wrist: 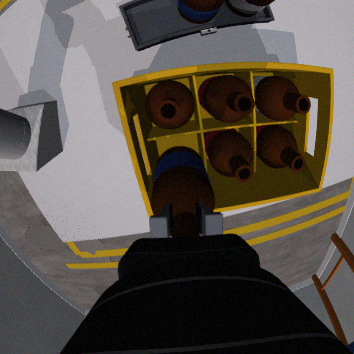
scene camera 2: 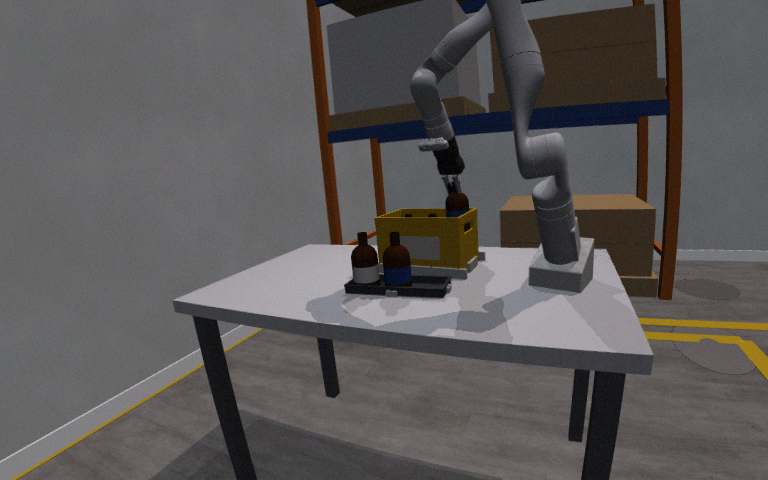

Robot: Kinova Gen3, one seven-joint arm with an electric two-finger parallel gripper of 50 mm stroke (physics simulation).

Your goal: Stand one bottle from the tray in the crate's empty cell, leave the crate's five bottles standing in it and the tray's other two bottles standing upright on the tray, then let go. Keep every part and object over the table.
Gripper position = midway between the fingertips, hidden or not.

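White-labelled bottle visible (scene camera 2: pixel 364 258), as is a blue-labelled bottle (scene camera 2: pixel 396 259). From the wrist I see a white-labelled bottle (wrist: pixel 276 97) and a blue-labelled bottle (wrist: pixel 180 178). My gripper (scene camera 2: pixel 455 192) is visible; the wrist view also shows my gripper (wrist: pixel 183 213).
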